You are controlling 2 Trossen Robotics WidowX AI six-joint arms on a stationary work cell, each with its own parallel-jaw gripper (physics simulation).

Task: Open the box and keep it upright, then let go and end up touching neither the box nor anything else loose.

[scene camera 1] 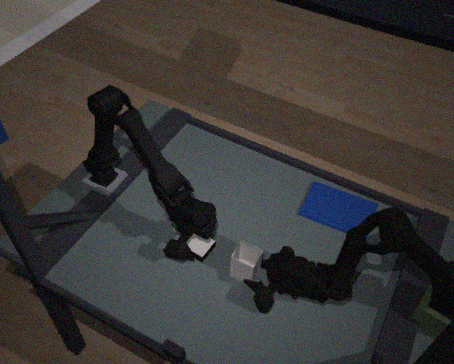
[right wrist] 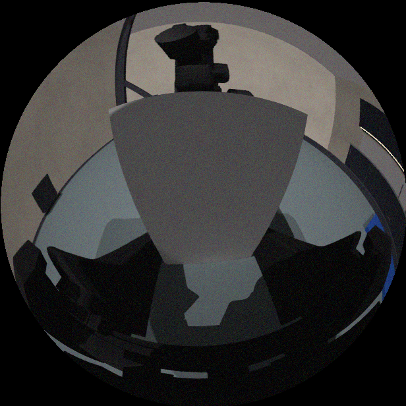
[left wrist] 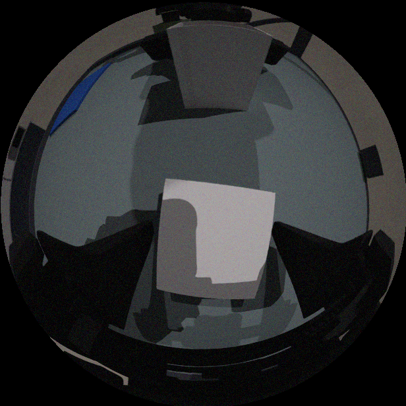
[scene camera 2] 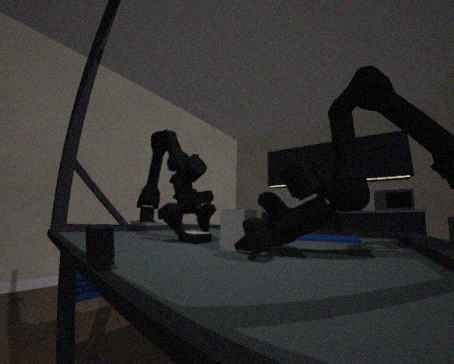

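Pixels of known places: left gripper, fingertip midpoint: [scene camera 1: 201,248] [scene camera 2: 196,239]; right gripper, fingertip midpoint: [scene camera 2: 243,245]; left arm's base at its link origin: [scene camera 1: 104,177] [scene camera 2: 146,221]; right arm's base at its link origin: [scene camera 1: 446,304].
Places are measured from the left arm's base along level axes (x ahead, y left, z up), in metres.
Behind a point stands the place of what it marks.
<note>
The open box [scene camera 1: 244,269] @(x 0.535, y -0.108, z 0.031 m) [scene camera 2: 231,227] @(x 0.525, y -0.108, z 0.019 m) [left wrist: 217,67] [right wrist: 207,170], pale and square, stands upright on the table with its open top upward. My right gripper [scene camera 1: 255,271] @(x 0.539, y -0.078, z -0.024 m) [right wrist: 206,230] is shut on the box, one finger at each side near its lower part. The pale lid [scene camera 1: 201,245] @(x 0.388, y -0.076, z -0.005 m) [scene camera 2: 198,238] @(x 0.409, y -0.091, z -0.019 m) [left wrist: 230,235] is off the box and lies flat at or very near the table, to the left of the box in scene camera 1. My left gripper [scene camera 1: 200,244] @(x 0.385, y -0.073, z -0.025 m) [scene camera 2: 194,230] @(x 0.385, y -0.073, z -0.025 m) [left wrist: 215,228] is open around and above the lid, with gaps beside it in the left wrist view.
A flat blue rectangle [scene camera 1: 337,206] @(x 0.684, y 0.262, z -0.026 m) [scene camera 2: 330,238] @(x 0.706, y 0.212, z -0.026 m) [left wrist: 80,100] lies near the table's far edge, behind the right arm. A dark block [scene camera 1: 174,350] @(x 0.480, y -0.372, z 0.022 m) [scene camera 2: 100,247] @(x 0.498, y -0.374, z -0.002 m) sits at the near table edge. A dark frame post [scene camera 1: 55,310] [scene camera 2: 80,120] @(x 0.057, y -0.335, z 0.333 m) stands at the left.
</note>
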